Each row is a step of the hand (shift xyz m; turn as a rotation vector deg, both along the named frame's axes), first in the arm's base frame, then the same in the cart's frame.
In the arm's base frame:
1: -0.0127 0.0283 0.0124 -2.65 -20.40 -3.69
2: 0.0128 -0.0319 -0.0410 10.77 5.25 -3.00
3: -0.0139 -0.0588 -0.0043 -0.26 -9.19 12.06
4: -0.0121 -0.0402 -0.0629 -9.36 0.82 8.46
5: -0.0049 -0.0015 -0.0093 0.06 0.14 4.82
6: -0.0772 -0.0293 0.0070 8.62 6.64 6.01
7: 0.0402 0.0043 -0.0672 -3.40 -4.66 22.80
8: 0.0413 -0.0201 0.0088 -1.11 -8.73 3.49
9: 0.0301 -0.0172 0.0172 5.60 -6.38 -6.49
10: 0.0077 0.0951 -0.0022 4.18 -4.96 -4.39
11: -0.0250 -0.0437 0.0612 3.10 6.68 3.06
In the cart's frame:
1: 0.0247 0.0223 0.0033 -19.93 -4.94 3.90
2: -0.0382 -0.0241 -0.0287 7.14 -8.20 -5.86
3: -0.0573 -0.0083 0.0179 -3.67 -2.87 14.43
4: -0.0618 -0.0042 -0.0433 0.59 9.16 8.69
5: -0.0064 0.0039 -0.0076 1.89 0.07 4.43
6: -0.0492 0.0615 0.0256 10.88 -5.55 2.30
7: -0.0070 -0.0370 -0.0688 3.09 1.86 23.24
8: -0.0001 -0.0456 0.0103 -6.68 -2.06 6.39
9: 0.0016 -0.0340 0.0184 -5.98 -7.63 -4.50
10: 0.0843 0.0271 -0.0357 -4.47 -5.76 -2.87
11: -0.0242 0.0086 0.0750 7.96 -0.43 0.19

